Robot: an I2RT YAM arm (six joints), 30 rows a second.
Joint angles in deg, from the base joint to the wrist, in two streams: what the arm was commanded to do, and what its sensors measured. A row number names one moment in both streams.
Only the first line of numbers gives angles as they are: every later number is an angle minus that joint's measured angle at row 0.
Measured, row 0: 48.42, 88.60, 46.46, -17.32, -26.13, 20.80
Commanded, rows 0 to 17: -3.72, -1.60, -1.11, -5.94, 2.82, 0.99; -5.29, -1.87, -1.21, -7.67, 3.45, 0.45; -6.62, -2.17, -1.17, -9.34, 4.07, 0.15; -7.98, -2.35, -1.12, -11.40, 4.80, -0.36; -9.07, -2.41, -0.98, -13.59, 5.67, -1.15; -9.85, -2.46, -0.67, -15.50, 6.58, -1.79; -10.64, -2.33, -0.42, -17.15, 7.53, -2.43; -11.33, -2.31, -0.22, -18.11, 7.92, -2.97; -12.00, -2.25, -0.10, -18.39, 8.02, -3.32; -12.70, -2.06, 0.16, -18.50, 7.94, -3.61; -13.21, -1.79, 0.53, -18.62, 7.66, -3.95; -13.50, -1.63, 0.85, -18.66, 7.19, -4.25; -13.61, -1.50, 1.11, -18.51, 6.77, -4.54; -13.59, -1.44, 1.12, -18.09, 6.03, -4.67; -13.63, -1.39, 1.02, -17.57, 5.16, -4.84; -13.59, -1.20, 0.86, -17.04, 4.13, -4.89; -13.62, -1.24, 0.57, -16.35, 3.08, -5.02; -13.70, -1.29, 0.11, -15.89, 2.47, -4.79
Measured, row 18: -13.50, -1.18, -0.24, -15.00, 4.85, -2.93
